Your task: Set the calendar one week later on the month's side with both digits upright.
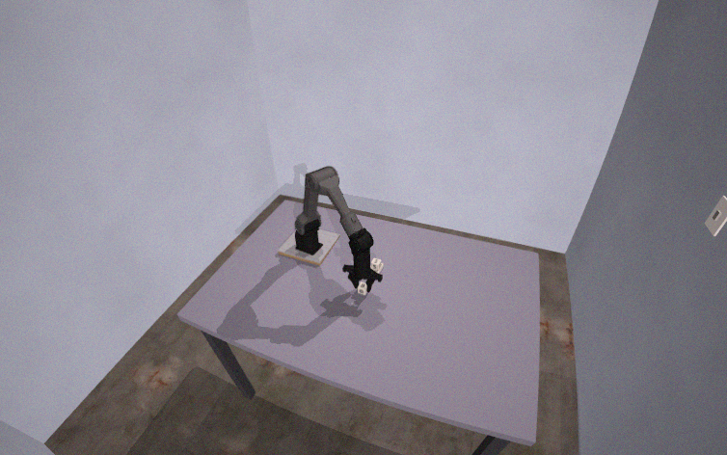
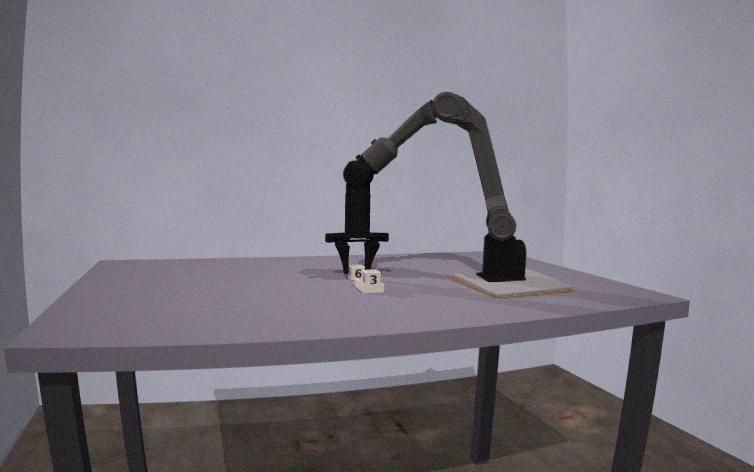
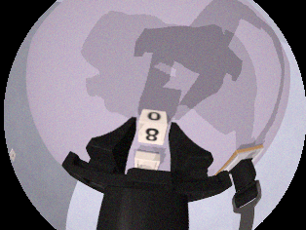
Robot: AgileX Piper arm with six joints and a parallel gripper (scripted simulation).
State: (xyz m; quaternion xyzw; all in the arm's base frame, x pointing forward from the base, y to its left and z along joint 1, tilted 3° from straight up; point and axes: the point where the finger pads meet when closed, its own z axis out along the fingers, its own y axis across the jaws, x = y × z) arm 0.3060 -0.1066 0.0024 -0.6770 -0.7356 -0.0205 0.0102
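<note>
Right now my hand is right at the cream cube. Also, from my hand: tray: 11 cm to the left, 1 cm below, 1 cm behind.
</note>
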